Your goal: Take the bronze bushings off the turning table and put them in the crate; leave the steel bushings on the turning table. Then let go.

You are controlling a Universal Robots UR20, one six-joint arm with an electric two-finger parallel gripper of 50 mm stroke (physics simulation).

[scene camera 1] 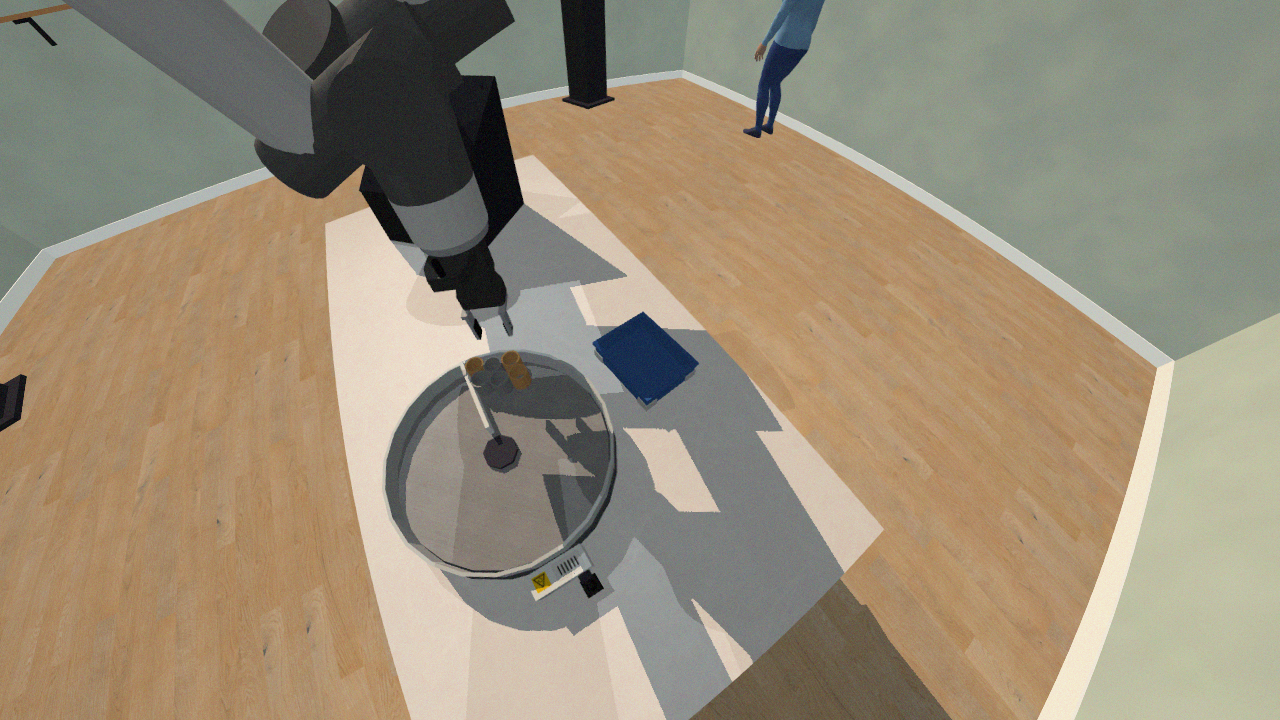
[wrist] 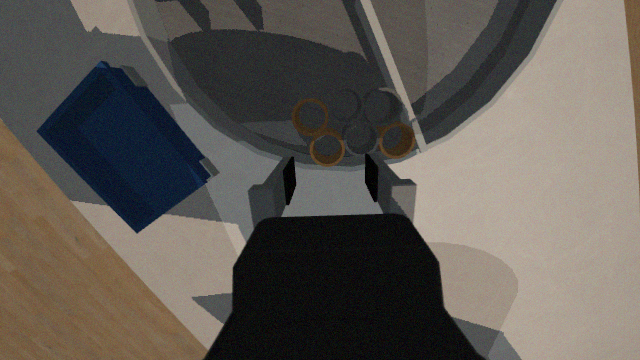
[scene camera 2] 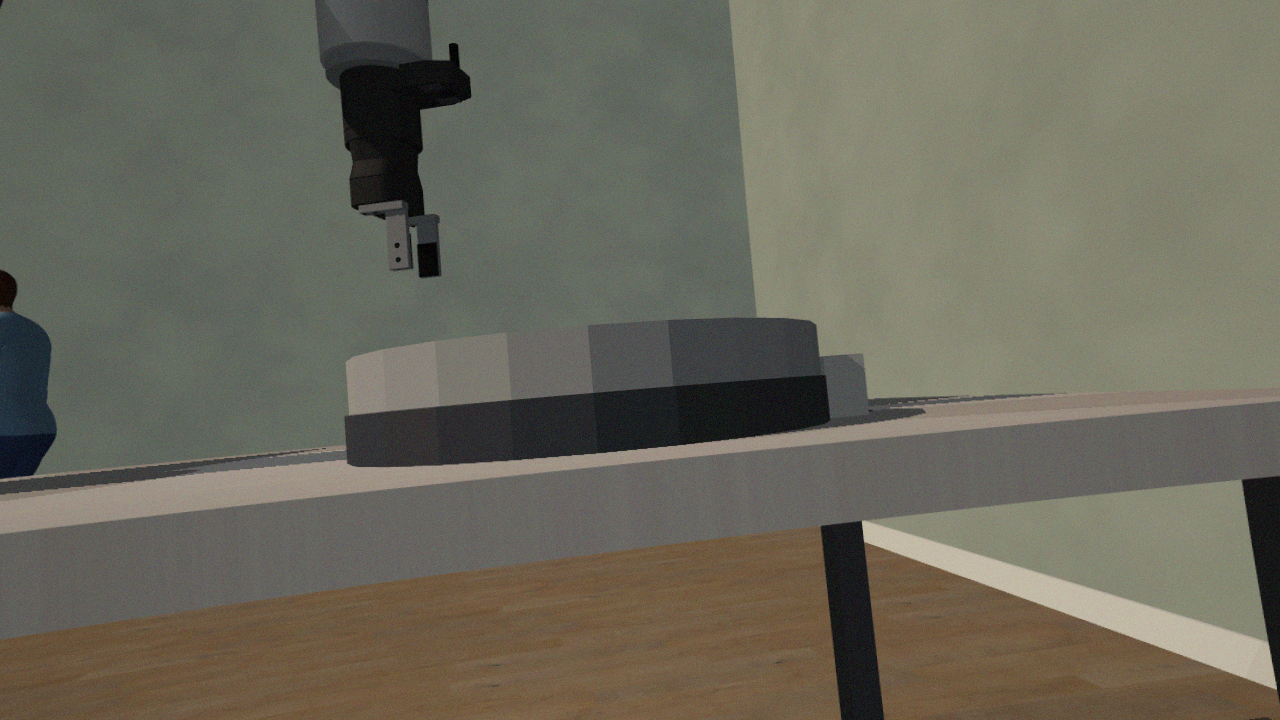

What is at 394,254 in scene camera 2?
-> My gripper.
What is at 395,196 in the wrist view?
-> My gripper.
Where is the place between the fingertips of my gripper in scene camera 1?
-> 495,333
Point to a blue crate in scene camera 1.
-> At 649,363
